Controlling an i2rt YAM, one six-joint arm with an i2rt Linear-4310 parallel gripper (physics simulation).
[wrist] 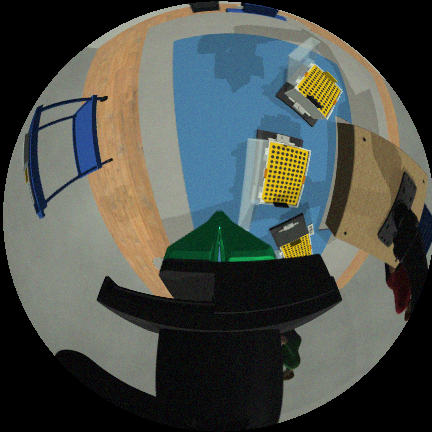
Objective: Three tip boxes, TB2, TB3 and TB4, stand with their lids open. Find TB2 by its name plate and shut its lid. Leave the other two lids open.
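Places are measured from the arm's base along level axes (x left, y back, z up), in metres.
Pixels of known places: gripper, fingertip midpoint: [218, 216]; arm's base, origin of the base link: [398, 211].
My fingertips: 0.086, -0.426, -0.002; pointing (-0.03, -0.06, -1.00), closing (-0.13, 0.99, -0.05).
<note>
Ahead of a thing's pixels: the offset from my fingertips to its top centre, as dx, dy, dz. "spot": to the spot under its first point. Level surfaces: height alone.
The middle tip box, TB2 @(-0.019, +0.112, -0.116) [286, 173], has a yellow, holed top; its name plate does not show. Its clear lid @(spot: -0.036, +0.032, -0.046) [254, 170] stands open along the box's left side. My gripper [218, 216] has green fingers that are shut and empty. The tips are left of the lid's near end in the view; their height above the mat is hard to tell. TB3 @(-0.234, +0.158, -0.116) [320, 90] is at the upper right, turned at an angle, with its clear lid [302, 55] open. TB4 @(+0.171, +0.233, -0.116) [296, 247] is at the lower right, partly hidden by the gripper body, which hides most of its lid.
The boxes stand on a blue mat @(dz -0.190) [205, 120]. A brown board [372, 200] with a black arm mount is to the right. A blue rack [86, 137] is at the left, beside the wooden table border [117, 85]. Dark and blue objects show at the far edge.
</note>
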